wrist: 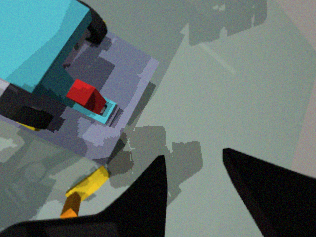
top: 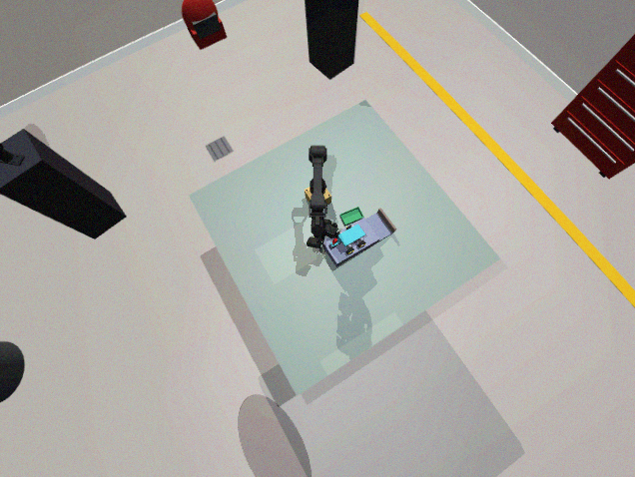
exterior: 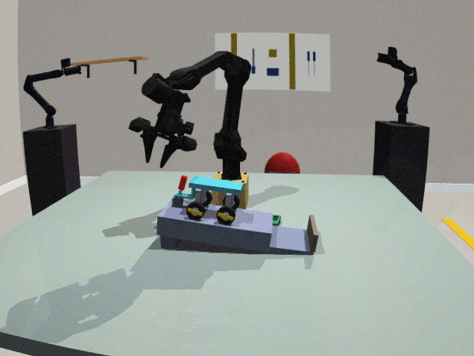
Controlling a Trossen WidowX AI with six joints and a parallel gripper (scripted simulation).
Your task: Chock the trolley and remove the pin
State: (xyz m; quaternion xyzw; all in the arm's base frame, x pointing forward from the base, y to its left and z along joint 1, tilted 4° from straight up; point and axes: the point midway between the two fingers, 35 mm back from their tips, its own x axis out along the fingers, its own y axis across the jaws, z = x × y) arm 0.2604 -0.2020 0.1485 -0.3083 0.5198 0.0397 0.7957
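Right now my gripper tip is 17 cm above the yellow chock, 10 cm past it and 4 cm to the right of it. Round my gripper tip: red-headed stop pin (7 cm to the left, 6 cm below, 2 cm ahead); then purple ramp (16 cm to the left, 15 cm below, 5 cm ahead); then trolley (16 cm to the left, 8 cm below, 5 cm ahead).
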